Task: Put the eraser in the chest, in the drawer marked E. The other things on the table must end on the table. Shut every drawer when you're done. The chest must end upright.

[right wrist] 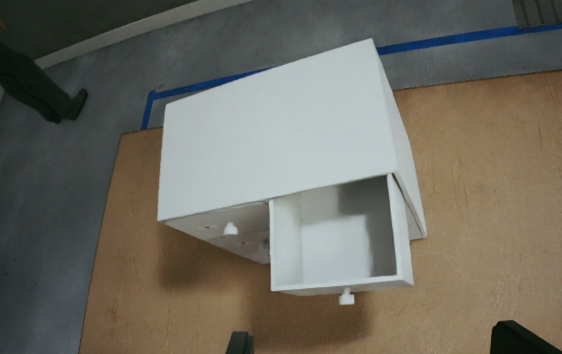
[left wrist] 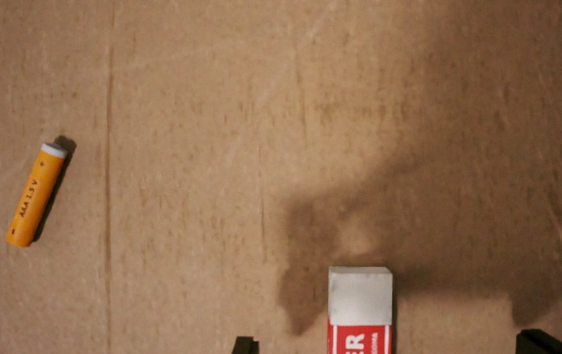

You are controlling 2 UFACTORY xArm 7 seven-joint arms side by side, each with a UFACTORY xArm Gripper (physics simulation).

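Places are measured from the left arm's base along level axes (x up, y left, z back), in centimetres.
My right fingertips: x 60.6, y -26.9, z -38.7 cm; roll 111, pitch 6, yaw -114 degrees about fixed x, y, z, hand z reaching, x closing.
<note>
For each thing: its middle in the pictures, then the offset to it from my right fingertips.
- eraser, middle of its body: (left wrist: 357,350) dx -60.0, dy +6.8, dz +17.6 cm
- white chest, middle of its body: (right wrist: 305,175) dx -44.4, dy +21.8, dz -25.7 cm
- orange AAA battery, middle of its body: (left wrist: 36,194) dx -60.1, dy -6.4, dz +23.7 cm
The eraser (left wrist: 360,300), white with a red sleeve, lies flat on the table at the bottom of the left wrist view; its lower part is cut off. My left gripper (left wrist: 391,345) is open above the table, its fingertips standing wide on either side of the eraser and not touching it. The white chest (right wrist: 280,130) stands upright in the right wrist view. Its top right drawer (right wrist: 335,240) is pulled out and empty inside; its letter is not readable from here. My right gripper (right wrist: 380,341) is open and empty, in front of the chest.
An orange AAA battery (left wrist: 36,195) lies on the table at the left of the left wrist view. The closed drawers with knobs (right wrist: 230,228) are left of the open one. The table edge runs behind and left of the chest, with blue floor tape (right wrist: 450,39) beyond.
</note>
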